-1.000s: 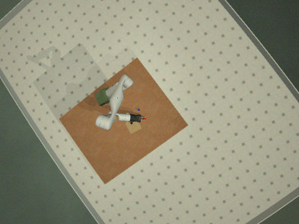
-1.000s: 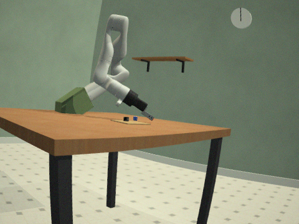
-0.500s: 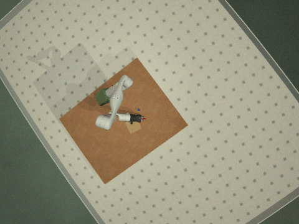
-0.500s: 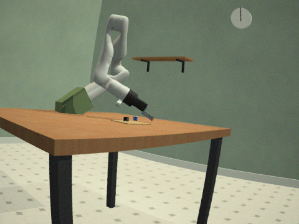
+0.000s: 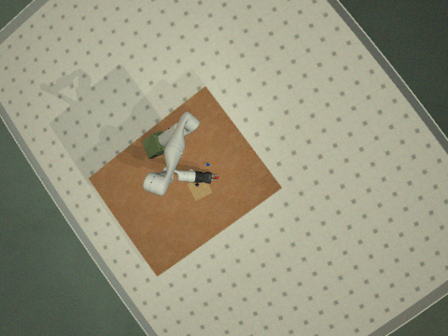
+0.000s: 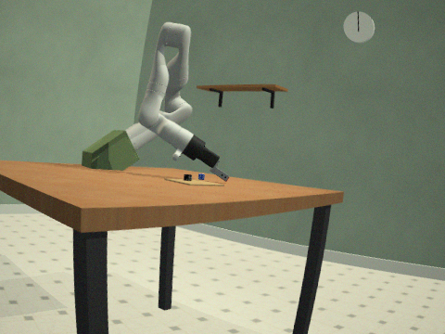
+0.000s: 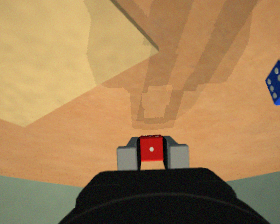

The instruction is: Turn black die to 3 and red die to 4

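Now: the blue die 11 cm behind my hand, 1 cm to the left of it and 2 cm below it. The rest, counted from my hand: tan mat 14 cm to the right, 2 cm below; then black die 3 cm behind, 14 cm to the right, 1 cm below; then red die 1 cm ahead, 1 cm to the left, 1 cm below.
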